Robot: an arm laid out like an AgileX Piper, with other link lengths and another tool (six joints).
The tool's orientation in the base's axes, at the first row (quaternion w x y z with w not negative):
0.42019, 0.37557, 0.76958, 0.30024
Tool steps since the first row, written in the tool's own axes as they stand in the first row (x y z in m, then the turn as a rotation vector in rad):
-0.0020, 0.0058, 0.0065, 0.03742, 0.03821, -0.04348
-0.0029, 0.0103, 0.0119, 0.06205, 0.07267, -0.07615
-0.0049, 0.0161, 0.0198, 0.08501, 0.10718, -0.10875
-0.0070, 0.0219, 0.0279, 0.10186, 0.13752, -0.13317
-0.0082, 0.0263, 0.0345, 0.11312, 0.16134, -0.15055
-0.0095, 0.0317, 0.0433, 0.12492, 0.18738, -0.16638
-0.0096, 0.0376, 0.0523, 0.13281, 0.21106, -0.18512
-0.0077, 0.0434, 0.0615, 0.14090, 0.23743, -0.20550
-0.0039, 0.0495, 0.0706, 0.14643, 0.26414, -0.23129
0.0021, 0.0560, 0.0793, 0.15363, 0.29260, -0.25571
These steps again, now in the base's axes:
0.0083, 0.0024, 0.0023, -0.03913, 0.04524, 0.03424
0.0148, 0.0049, 0.0037, -0.06538, 0.07944, 0.06591
0.0243, 0.0075, 0.0053, -0.09095, 0.11228, 0.09829
0.0340, 0.0100, 0.0070, -0.10852, 0.13901, 0.12619
0.0417, 0.0124, 0.0078, -0.12003, 0.15861, 0.14808
0.0516, 0.0155, 0.0085, -0.12966, 0.18009, 0.17075
0.0614, 0.0199, 0.0089, -0.14117, 0.19663, 0.19458
0.0706, 0.0259, 0.0083, -0.15330, 0.21454, 0.22119
0.0791, 0.0337, 0.0072, -0.16912, 0.22971, 0.25167
0.0866, 0.0435, 0.0057, -0.18377, 0.24741, 0.28217

